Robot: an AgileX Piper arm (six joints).
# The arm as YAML. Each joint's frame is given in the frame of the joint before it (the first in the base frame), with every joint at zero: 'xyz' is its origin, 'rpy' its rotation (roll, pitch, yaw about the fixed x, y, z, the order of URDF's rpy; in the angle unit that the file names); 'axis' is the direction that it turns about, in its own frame. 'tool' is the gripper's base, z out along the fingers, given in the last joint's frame.
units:
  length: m
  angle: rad
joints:
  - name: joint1
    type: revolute
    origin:
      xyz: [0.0, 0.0, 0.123]
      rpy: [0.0, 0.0, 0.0]
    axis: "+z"
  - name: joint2
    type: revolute
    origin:
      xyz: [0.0, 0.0, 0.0]
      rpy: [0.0, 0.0, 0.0]
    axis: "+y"
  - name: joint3
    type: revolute
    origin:
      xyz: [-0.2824, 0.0, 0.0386]
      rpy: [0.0, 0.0, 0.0]
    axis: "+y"
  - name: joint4
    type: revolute
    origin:
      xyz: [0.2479, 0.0, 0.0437]
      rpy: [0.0, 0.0, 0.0]
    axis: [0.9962, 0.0, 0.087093]
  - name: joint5
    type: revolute
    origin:
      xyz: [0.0, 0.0, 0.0]
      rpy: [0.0, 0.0, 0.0]
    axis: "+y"
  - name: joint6
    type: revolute
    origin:
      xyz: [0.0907, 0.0, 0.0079]
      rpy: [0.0, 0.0, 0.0]
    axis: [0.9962, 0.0, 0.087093]
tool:
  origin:
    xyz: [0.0, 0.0, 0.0]
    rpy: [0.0, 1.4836, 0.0]
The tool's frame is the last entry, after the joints.
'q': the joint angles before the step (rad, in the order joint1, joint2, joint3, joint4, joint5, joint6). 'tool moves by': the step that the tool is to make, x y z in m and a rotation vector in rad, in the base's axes. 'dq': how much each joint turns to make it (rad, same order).
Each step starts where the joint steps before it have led.
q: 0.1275, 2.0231, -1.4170, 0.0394, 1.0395, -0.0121
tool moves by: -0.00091, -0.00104, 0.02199, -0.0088, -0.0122, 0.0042
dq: 0.0000, -0.0369, -0.0334, -0.0127, 0.0593, 0.0035
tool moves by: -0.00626, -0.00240, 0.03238, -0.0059, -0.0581, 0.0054
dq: -0.0011, -0.0755, -0.0147, -0.0146, 0.0333, -0.0002
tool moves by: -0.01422, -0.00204, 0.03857, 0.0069, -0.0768, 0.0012
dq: 0.0000, -0.1040, 0.0000, -0.0031, 0.0270, 0.0000
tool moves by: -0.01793, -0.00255, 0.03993, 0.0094, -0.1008, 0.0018
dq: 0.0000, -0.1117, -0.0009, -0.0032, 0.0114, -0.0011
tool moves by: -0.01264, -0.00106, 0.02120, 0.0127, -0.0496, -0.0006
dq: 0.0000, -0.0630, 0.0000, 0.0064, 0.0121, 0.0000
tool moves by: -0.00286, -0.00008, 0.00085, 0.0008, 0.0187, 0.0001
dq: 0.0000, -0.0044, 0.0000, 0.0031, 0.0228, 0.0000
